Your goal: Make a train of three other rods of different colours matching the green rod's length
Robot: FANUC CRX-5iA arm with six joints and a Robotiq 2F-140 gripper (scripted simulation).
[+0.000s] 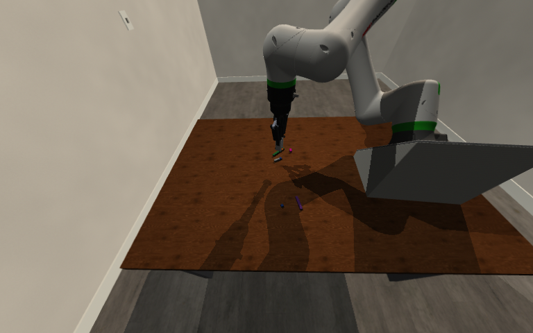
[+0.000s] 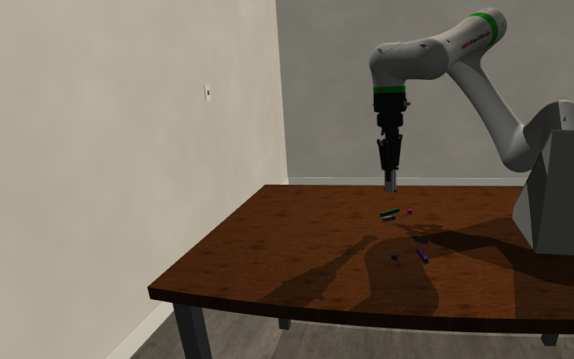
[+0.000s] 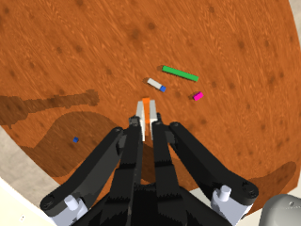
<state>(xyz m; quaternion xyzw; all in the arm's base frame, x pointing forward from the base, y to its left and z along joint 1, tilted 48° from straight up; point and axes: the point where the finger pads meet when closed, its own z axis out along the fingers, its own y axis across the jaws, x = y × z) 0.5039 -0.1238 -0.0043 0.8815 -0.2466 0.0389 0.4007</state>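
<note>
Right now the grey rod is 13 cm below my hand, 2 cm to the right of it and 1 cm ahead of it. From my hand the other things lie so: green rod: 13 cm below, 8 cm to the right; orange rod: 3 cm below; magenta rod: 13 cm below, 9 cm to the right, 7 cm behind.
</note>
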